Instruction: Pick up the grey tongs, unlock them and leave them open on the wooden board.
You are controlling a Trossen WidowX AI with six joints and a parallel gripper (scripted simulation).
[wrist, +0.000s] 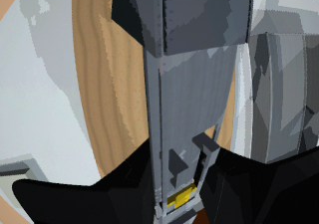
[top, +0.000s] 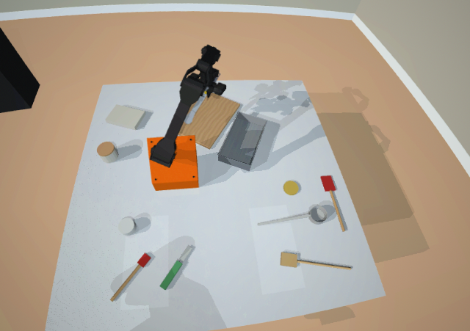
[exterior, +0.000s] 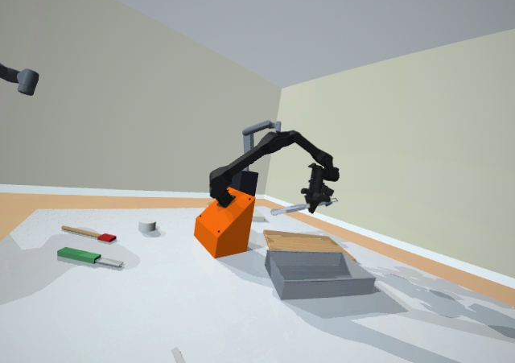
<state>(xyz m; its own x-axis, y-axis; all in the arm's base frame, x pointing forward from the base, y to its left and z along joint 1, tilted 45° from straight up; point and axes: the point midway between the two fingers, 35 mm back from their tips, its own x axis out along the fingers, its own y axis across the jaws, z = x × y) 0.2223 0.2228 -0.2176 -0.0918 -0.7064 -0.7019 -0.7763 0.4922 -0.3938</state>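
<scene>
Right now the wooden board is 150 mm below my gripper tip. Also, from my gripper tip: beige block 440 mm behind, 70 mm to the left, 140 mm below; grey roasting tin 160 mm ahead, 200 mm to the right, 130 mm below; cork-topped jar 510 mm behind, 170 mm to the right, 120 mm below.
</scene>
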